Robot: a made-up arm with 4 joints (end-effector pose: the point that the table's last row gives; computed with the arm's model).
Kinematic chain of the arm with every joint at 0, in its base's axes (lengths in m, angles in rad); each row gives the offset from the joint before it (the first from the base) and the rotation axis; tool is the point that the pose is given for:
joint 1: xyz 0 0 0.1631 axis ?
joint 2: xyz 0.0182 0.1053 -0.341 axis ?
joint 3: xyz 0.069 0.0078 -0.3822 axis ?
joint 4: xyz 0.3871 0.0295 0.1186 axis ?
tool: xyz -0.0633 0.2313 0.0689
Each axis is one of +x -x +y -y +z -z.
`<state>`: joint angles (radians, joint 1 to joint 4).
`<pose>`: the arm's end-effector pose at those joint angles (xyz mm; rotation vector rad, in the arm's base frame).
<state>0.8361 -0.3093 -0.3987 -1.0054</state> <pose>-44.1 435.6 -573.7 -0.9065 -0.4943 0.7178</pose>
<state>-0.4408 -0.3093 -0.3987 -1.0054</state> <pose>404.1 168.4 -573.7 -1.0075 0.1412 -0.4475</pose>
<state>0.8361 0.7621 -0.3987 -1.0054</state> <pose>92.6 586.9 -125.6 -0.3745 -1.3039 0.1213</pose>
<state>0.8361 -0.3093 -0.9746 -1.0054</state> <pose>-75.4 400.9 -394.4 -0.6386 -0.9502 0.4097</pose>
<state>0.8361 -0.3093 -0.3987 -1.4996</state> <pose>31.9 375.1 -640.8 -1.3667 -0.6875 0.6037</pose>
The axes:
joint 1: +z
joint 2: -y
joint 3: +y
joint 4: +x

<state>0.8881 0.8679 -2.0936 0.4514</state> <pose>-258.0 191.0 -591.3 -1.3529 2.6982 -0.7428</pose>
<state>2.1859 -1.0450 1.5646 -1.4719</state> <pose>160.8 -633.2 -503.4 1.7430 -0.4190 -1.1460</pose>
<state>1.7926 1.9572 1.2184 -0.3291</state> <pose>-487.0 415.2 328.7 0.4202 -0.7856 1.5667</pose>
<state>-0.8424 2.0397 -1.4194 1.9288</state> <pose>76.0 -89.6 -340.3 -0.9494 -1.2540 2.1169</pose>
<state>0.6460 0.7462 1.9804 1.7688</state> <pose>579.9 474.2 -607.7 1.1025 1.2539 -0.5958</pose>
